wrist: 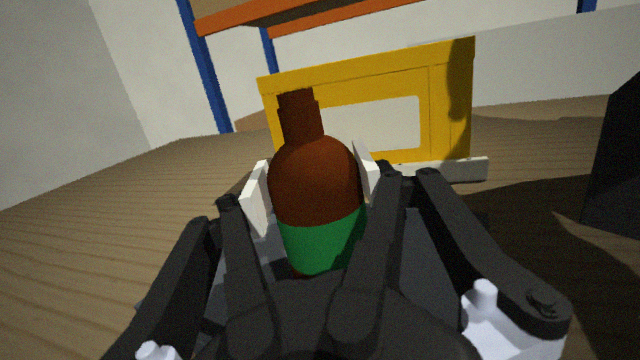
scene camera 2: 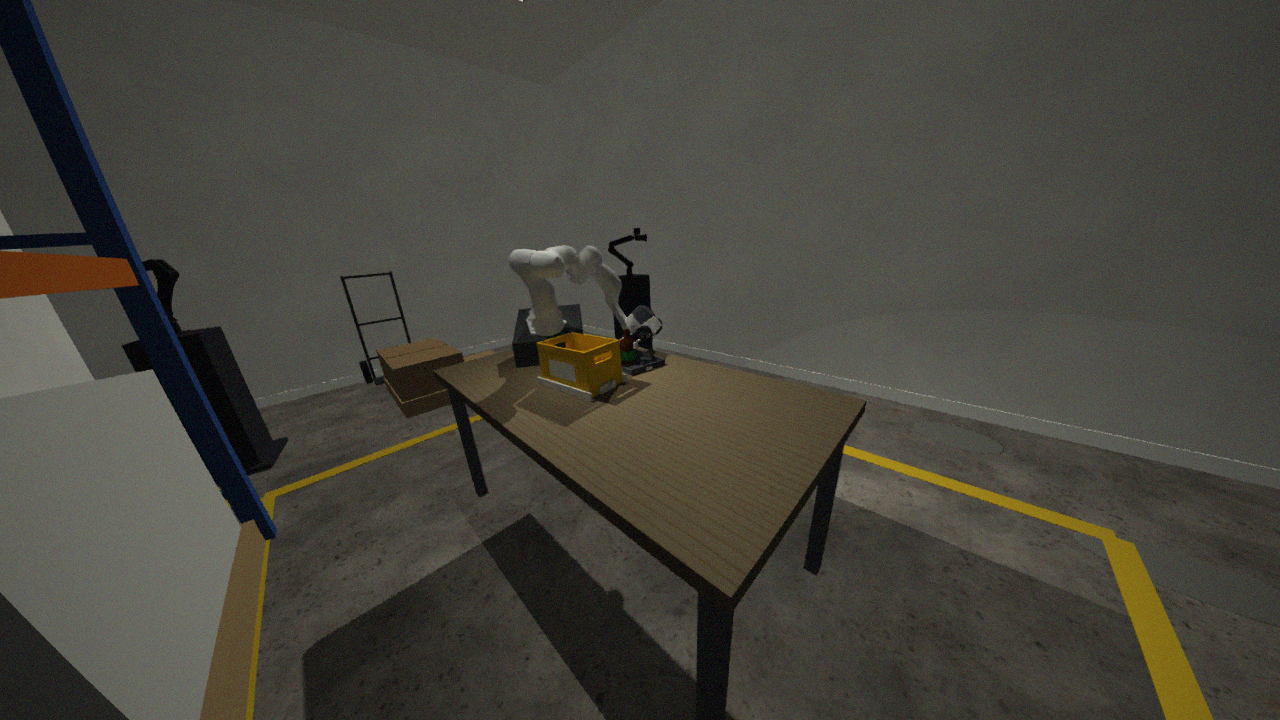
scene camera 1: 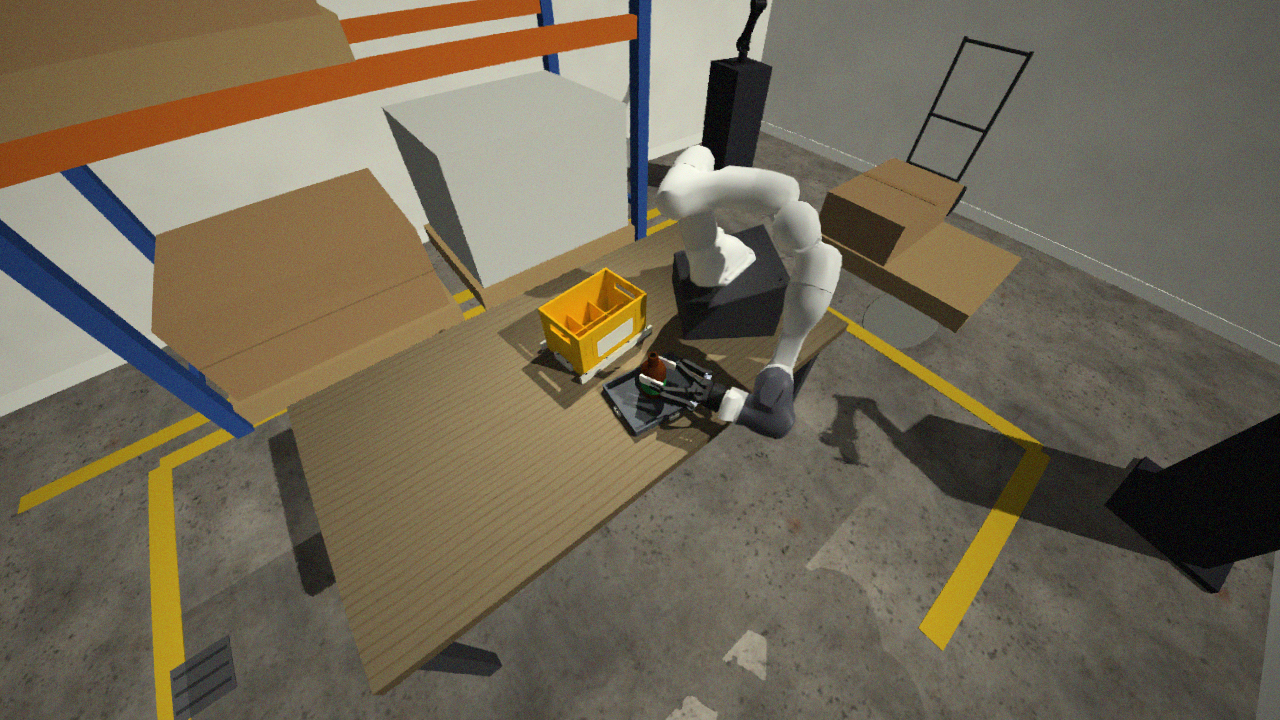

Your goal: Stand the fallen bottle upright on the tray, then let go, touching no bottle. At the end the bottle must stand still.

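Observation:
A brown bottle [scene camera 1: 654, 367] [scene camera 2: 627, 345] [wrist: 316, 182] with a green label stands about upright over the dark tray [scene camera 1: 637, 424] [scene camera 2: 650, 367]. In the wrist view its neck points up and leans slightly left in the picture. My gripper [scene camera 1: 657, 374] [wrist: 312, 166] is shut on the bottle, with a white pad on each side of its body at the shoulder, and comes in low from the table's edge side. The gripper's fingers hide the bottle's base in the wrist view, so I cannot tell whether it touches the tray.
A yellow crate [scene camera 1: 612, 340] [scene camera 2: 579, 365] [wrist: 440, 110] with inner dividers stands close beyond the bottle, on a white base [wrist: 462, 170]. The robot's dark pedestal [scene camera 1: 729, 308] stands on the wooden table [scene camera 1: 465, 474] [scene camera 2: 707, 447] to the other side.

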